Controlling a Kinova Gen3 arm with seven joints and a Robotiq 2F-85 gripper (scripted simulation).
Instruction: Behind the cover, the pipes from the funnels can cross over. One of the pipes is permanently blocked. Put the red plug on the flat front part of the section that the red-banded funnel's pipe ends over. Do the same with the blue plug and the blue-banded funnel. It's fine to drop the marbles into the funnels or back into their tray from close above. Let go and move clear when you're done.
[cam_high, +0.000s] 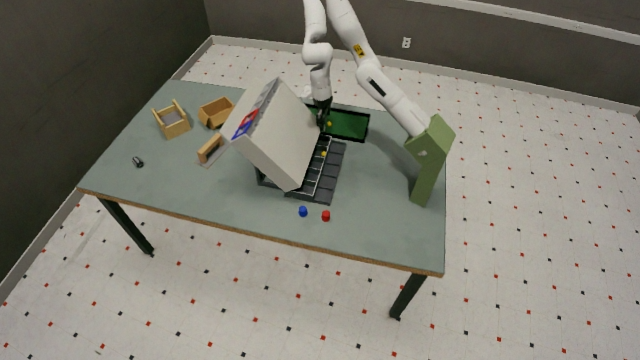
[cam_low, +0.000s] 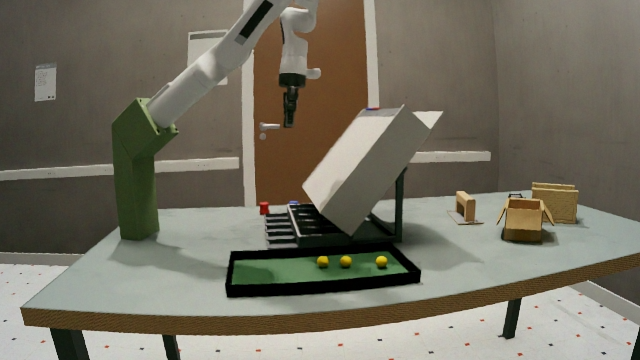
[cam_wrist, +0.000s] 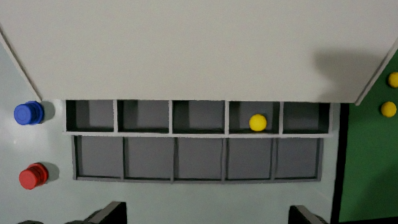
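Right now my hand is 30 mm short of the green marble tray, 330 mm to the left of it and 290 mm above it. Round my hand: cardboard box (640 mm ahead, 210 mm to the right, 260 mm below); then white cover (150 mm ahead, 90 mm below); then wooden crate (860 mm ahead, 90 mm to the right, 250 mm below).
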